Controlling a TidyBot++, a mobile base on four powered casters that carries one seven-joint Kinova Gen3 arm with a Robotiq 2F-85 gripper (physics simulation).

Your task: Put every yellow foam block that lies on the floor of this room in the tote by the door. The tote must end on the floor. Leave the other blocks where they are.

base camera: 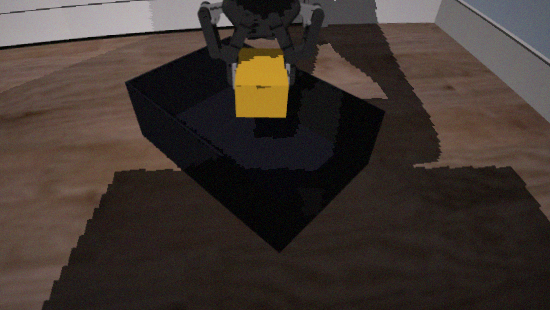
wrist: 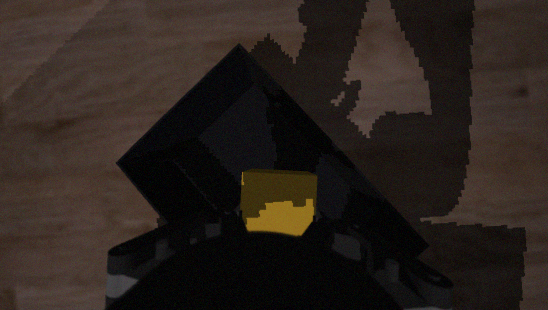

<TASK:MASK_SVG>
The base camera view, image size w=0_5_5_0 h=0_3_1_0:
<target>gripper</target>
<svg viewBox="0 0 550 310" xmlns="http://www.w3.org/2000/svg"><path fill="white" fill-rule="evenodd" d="M201 3L198 18L210 57L213 59L219 58L226 62L227 82L229 85L233 85L233 90L235 90L236 68L238 68L239 61L238 54L246 38L247 40L260 38L275 40L277 38L284 54L284 68L287 69L288 85L293 85L295 82L296 63L302 59L311 59L324 20L324 12L319 3L308 5L300 3L299 0L223 0L223 2L212 4L207 1ZM301 14L306 27L301 45L294 47L287 28ZM221 13L224 13L235 27L229 46L221 43L216 25L219 22Z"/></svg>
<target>black tote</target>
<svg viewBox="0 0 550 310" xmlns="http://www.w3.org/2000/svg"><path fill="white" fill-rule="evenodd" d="M126 81L125 84L142 135L279 253L368 164L385 114L384 110L296 67L295 82L293 85L289 85L286 118L236 117L235 90L233 90L233 85L229 85L227 82L226 62L219 58L211 58L207 46ZM232 37L229 36L222 39L221 43L229 46Z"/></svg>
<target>yellow foam block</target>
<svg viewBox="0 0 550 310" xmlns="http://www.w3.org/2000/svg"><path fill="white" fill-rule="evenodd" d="M241 48L238 54L239 61L235 77L236 117L286 118L289 85L287 69L284 68L283 51L273 48Z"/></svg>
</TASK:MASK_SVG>
